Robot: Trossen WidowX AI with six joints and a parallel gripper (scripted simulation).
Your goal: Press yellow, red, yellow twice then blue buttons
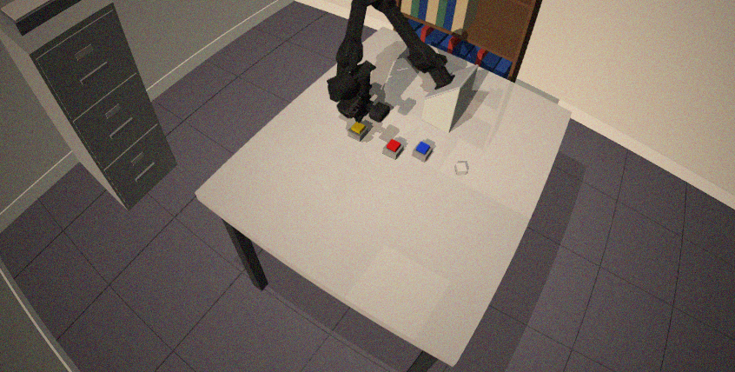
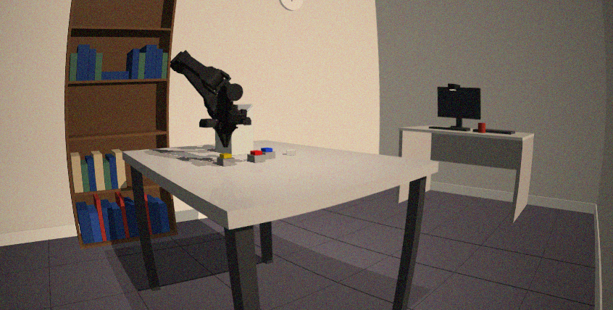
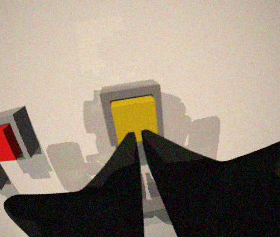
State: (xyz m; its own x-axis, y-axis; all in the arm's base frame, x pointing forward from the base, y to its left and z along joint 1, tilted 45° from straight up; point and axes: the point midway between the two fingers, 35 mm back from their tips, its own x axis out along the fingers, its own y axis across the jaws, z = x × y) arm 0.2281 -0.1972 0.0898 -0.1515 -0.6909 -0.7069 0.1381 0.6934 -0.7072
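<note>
Right now the yellow button is 30 mm below my gripper tip. Round my gripper tip: red button (20 mm ahead, 130 mm to the left, 30 mm below); small white block (10 mm behind, 350 mm to the left, 50 mm below); blue button (20 mm behind, 220 mm to the left, 30 mm below).
</note>
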